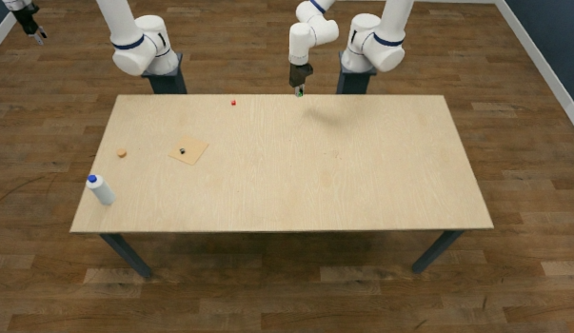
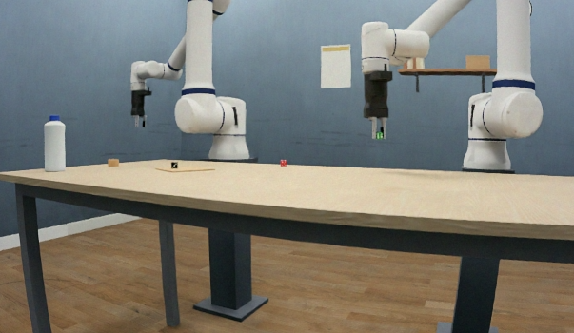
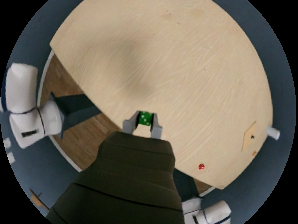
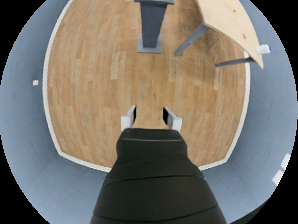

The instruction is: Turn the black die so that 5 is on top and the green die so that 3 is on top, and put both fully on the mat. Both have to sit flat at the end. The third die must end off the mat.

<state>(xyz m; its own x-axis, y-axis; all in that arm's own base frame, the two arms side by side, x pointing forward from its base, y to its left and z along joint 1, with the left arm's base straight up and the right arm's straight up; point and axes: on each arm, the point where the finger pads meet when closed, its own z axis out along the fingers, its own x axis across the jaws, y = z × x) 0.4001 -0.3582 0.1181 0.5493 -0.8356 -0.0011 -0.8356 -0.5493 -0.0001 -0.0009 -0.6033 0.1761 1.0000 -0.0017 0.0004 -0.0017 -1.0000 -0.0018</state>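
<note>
My left gripper is now 54 cm to the left of the tan mat, 25 cm short of it and 12 cm above it. From my left hand the other things lie so: black die: 56 cm to the right, 27 cm ahead, 10 cm below; then green die: 1 cm below; then red die: 34 cm to the right, 11 cm below, 5 cm behind.
</note>
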